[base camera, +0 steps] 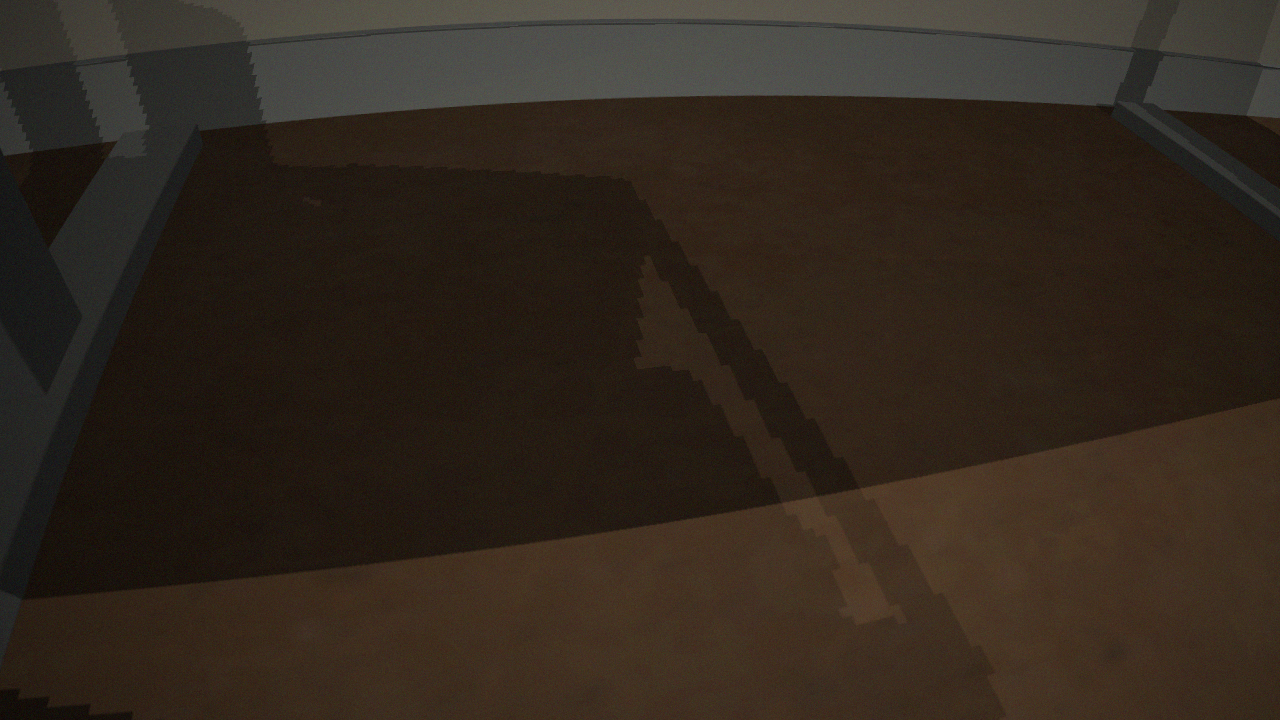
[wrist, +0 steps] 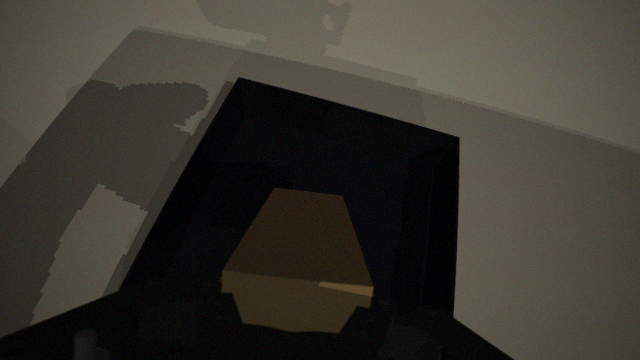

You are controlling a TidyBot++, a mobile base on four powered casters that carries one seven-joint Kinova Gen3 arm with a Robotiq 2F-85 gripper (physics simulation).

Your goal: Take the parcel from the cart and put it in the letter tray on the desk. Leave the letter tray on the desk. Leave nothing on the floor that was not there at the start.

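Places are measured from the arm's base along level axes (x ahead, y left, z up), in metres.
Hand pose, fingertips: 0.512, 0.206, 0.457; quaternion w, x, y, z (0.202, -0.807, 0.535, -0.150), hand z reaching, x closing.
Things, the pixels of their centre, and the offset from my fingertips, as dx, dy, dz. Level surfaces: height alone.
- tan parcel, middle of its body: [wrist: 300, 261] +0.012, +0.005, -0.002
- letter tray, middle of its body: [wrist: 303, 263] +0.036, +0.010, -0.101
- pale desk, height of its surface: dz -0.133
- brown floor, height of its surface: dz -0.853
My gripper [wrist: 297, 285] is shut on the tan parcel [wrist: 302, 235], low in the wrist view; the dark fingers show faintly at its two sides. The letter tray [wrist: 345, 107], black and open-topped, lies on the pale desk [wrist: 540, 240]. Its walls show behind and on both sides of the parcel. In the wrist view the parcel overlaps the tray's interior; its height above the tray floor is hard to tell. The near end of the tray is hidden by the parcel and gripper. The cart does not show in either view.
The base camera shows brown floor [base camera: 581, 608] with a broad dark shadow. A grey desk leg or frame bar [base camera: 165, 197] stands at the left and another grey bar [base camera: 1199, 156] at the right. A grey skirting board [base camera: 671, 62] runs along the wall behind.
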